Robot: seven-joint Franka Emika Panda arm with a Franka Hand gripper.
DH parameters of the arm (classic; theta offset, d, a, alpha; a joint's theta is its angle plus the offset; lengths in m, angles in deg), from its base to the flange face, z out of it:
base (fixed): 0 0 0 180
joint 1: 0 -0.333 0 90
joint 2: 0 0 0 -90
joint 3: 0 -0.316 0.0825 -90
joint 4: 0 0 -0.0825 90
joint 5: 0 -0.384 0 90
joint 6: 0 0 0.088 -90
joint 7: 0 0.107 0 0
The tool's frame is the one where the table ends.
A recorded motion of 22 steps. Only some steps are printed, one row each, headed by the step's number.
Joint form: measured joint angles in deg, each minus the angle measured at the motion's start. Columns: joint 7, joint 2, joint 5, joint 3, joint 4, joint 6, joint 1.
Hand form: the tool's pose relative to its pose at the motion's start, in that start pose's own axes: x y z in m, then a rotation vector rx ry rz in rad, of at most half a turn. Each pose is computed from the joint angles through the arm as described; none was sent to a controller.
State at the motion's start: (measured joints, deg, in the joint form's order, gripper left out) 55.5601 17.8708 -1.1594 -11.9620 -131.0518 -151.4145 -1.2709
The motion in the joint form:
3: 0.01 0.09 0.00 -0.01 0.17 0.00 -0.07
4: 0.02 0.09 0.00 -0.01 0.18 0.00 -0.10
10: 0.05 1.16 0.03 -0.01 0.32 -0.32 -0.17
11: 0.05 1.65 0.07 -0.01 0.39 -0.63 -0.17
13: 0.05 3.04 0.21 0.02 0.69 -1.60 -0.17
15: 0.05 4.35 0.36 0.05 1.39 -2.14 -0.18
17: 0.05 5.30 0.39 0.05 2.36 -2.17 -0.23
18: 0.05 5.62 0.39 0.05 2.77 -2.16 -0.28
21: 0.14 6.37 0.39 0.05 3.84 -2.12 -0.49
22: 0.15 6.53 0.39 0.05 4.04 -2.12 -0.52
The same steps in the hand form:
3: -0.0001 -0.0012 -0.0002 0.0014 0.0004 -0.0011
4: -0.0003 -0.0014 -0.0002 0.0015 0.0004 -0.0015
10: -0.0011 -0.0008 0.0082 -0.0053 -0.0080 -0.0011
11: -0.0011 -0.0006 0.0118 -0.0061 -0.0100 -0.0010
13: -0.0004 -0.0006 0.0212 -0.0057 -0.0134 -0.0006
15: 0.0013 -0.0024 0.0283 -0.0047 -0.0162 -0.0007
17: 0.0036 -0.0062 0.0315 -0.0022 -0.0180 -0.0006
18: 0.0044 -0.0081 0.0321 -0.0004 -0.0181 -0.0010
21: 0.0059 -0.0137 0.0331 0.0051 -0.0176 -0.0019
22: 0.0062 -0.0146 0.0335 0.0060 -0.0176 -0.0020

